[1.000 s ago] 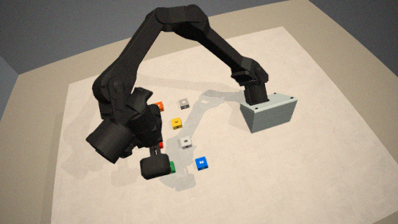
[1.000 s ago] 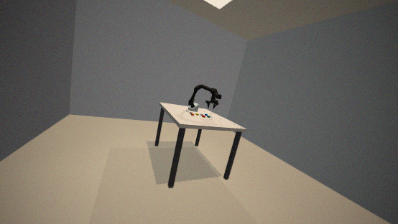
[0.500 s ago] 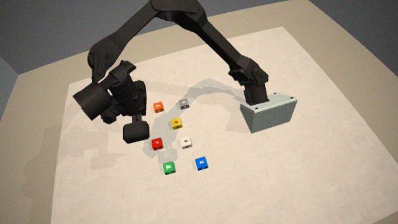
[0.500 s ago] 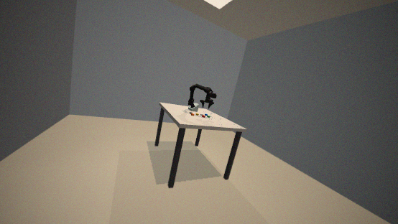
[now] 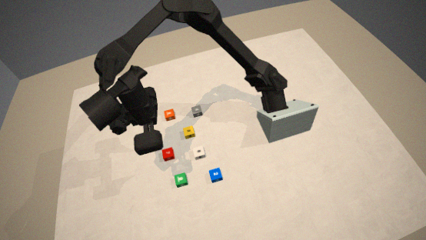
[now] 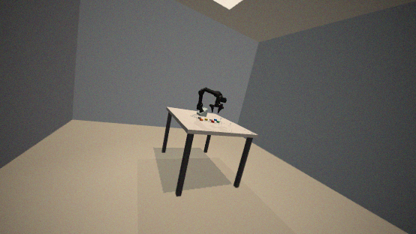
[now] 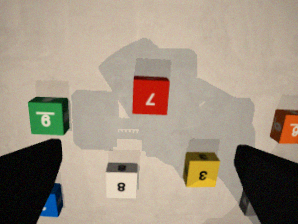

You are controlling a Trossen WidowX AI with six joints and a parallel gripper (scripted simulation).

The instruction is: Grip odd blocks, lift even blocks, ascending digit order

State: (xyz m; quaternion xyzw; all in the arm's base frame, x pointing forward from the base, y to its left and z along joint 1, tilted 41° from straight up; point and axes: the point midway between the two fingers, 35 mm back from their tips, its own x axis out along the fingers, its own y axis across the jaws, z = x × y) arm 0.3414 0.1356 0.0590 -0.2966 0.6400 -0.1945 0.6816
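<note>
The blue block is 14 cm behind my gripper tip, 9 cm to the left of it and 11 cm below it. The rest, counted from my gripper tip: white block: 10 cm behind, 1 cm to the left, 11 cm below; green block: 4 cm behind, 9 cm to the left, 11 cm below; red block: 1 cm to the right, 11 cm below.
</note>
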